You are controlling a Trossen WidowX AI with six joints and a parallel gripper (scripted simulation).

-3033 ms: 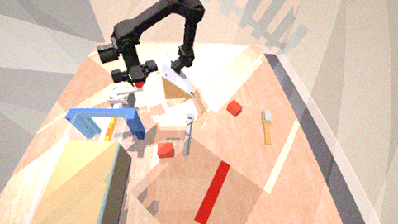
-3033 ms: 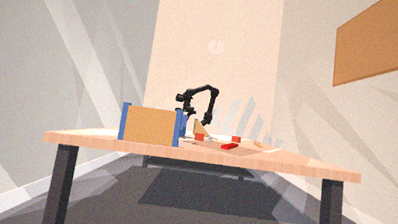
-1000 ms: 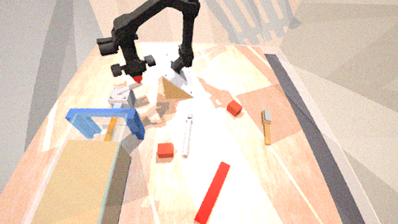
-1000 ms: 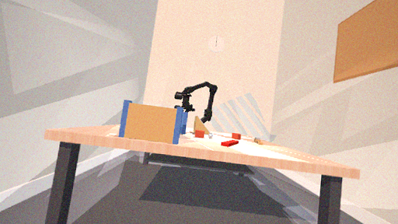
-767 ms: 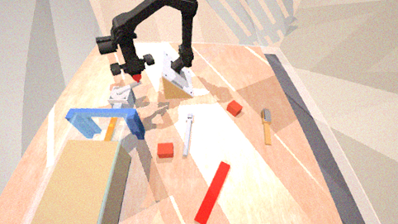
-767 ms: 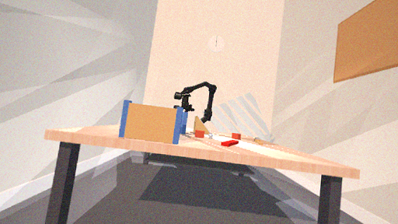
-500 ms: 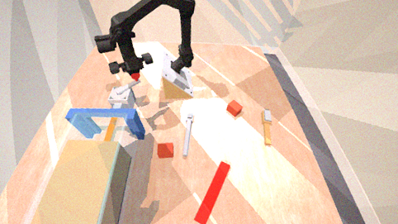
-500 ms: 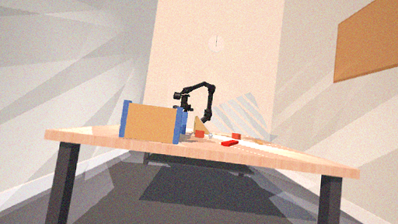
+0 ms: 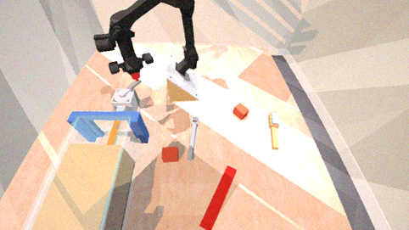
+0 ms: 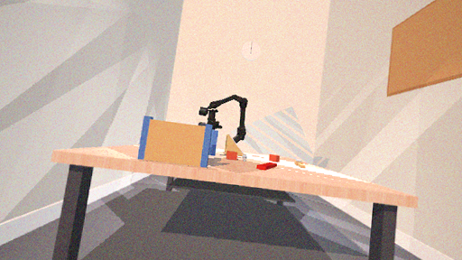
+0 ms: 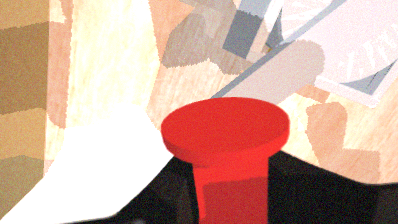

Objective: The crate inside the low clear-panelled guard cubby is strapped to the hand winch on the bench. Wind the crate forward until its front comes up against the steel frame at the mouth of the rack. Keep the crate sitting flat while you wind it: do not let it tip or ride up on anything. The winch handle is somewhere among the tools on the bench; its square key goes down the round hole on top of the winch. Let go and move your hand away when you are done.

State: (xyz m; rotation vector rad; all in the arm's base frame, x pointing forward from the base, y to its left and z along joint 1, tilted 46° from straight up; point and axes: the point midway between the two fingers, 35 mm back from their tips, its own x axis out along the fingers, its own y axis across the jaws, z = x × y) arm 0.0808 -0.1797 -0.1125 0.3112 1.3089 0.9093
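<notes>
Now: gripper tip 3 cm short of the grey crank arm, 2 cm to the left of it and 1 cm above it. The rest, counted from my gripper tip: blue steel frame: 24 cm ahead, 6 cm to the right, 1 cm below; then grey winch: 7 cm ahead, 6 cm to the right, 8 cm below; then red grip: 2 cm above.
</notes>
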